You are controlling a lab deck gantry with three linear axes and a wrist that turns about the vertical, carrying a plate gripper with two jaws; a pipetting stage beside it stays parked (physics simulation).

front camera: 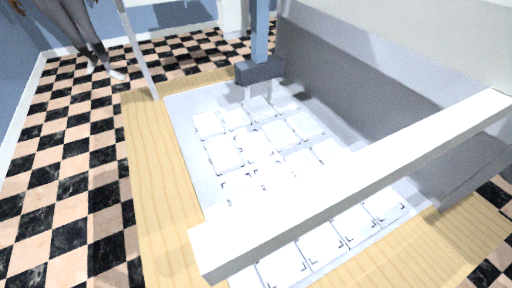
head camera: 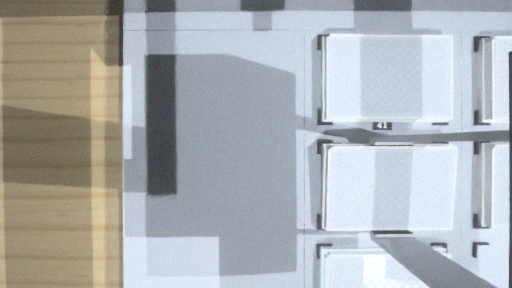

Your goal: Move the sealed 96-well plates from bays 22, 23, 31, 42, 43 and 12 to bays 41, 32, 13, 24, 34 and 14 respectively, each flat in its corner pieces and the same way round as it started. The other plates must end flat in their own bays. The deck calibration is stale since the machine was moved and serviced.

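Places are measured from the robot's base along level axes (x ahead, y left, z up), in centimetres.
Pixels of known places: gripper, fingertip midpoint: (front camera: 258, 107) (head camera: 388, 187); robot's base at its link origin: (front camera: 192, 119).
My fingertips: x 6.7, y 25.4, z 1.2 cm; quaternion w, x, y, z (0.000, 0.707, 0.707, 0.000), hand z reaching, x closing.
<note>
Ahead of a thing's pixels: the offset from my fingertips to its top centre. "*": to the spot under its first point. Level surfaces: height alone.
My gripper (front camera: 258, 102) (head camera: 393, 188) is at the far row of bays, its two jaws at opposite edges of a white sealed plate {dy +0.0, dx +0.0, dz +0.8 cm} (front camera: 259, 110) (head camera: 345, 187). It looks shut on this plate, which seems raised very slightly over its corner pieces. In the head view another plate {dy +10.8, dx +0.1, dz +0.3 cm} (head camera: 340, 77) sits within its corner pieces above it, with the label 41 {* dy +6.1, dx +0.1, dz -1.1 cm} (head camera: 382, 126) between the two. A third plate {* dy -8.2, dx -3.9, dz +0.3 cm} (head camera: 350, 272) shows partly below. In the front view more plates {dy -21.3, dx -0.2, dz +0.3 cm} (front camera: 209, 125) {* dy -11.0, dx +2.1, dz +0.3 cm} (front camera: 235, 118) {dy -21.4, dx +16.2, dz +0.3 cm} (front camera: 223, 155) {dy +0.0, dx +16.4, dz +0.3 cm} (front camera: 281, 135) {dy +10.7, dx +16.5, dz +0.3 cm} (front camera: 305, 125) lie in bays. Glare hides much of the middle bays.
A thick white beam (front camera: 350, 185) crosses the front view over the near bays. A grey wall panel (front camera: 340, 85) stands along the right side. Parts of two plates (head camera: 502, 77) (head camera: 501, 185) show at the head view's right edge. A person (front camera: 75, 30) stands behind the wooden table {dz -2.2 cm} (front camera: 150, 175).
</note>
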